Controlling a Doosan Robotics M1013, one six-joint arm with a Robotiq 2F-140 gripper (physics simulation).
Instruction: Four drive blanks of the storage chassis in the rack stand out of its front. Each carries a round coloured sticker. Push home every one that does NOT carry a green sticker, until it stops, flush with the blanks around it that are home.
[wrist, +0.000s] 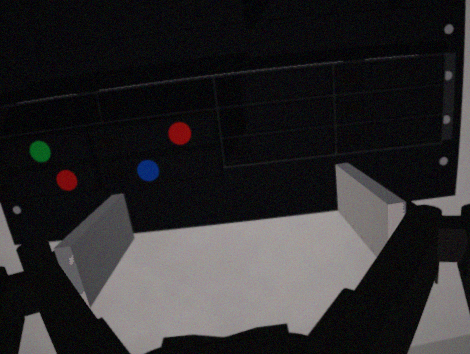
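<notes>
The storage chassis is a black front with thin grey lines between its blanks, tilted slightly in the wrist view. Four round stickers show on its left half. A green sticker is at the far left and a red sticker is further right in about the same row. In the row below are another red sticker and a blue sticker. The outlines of the blanks that carry them are too dark to tell, and so is how far each stands out. My gripper is open and empty, its fingers wide apart near the chassis's lower edge in the view.
The rack's right side strip has several round grey screw heads. Another grey screw head is at the lower left. Dark panels fill the area above the chassis. A pale grey surface shows below the black front, between the fingers.
</notes>
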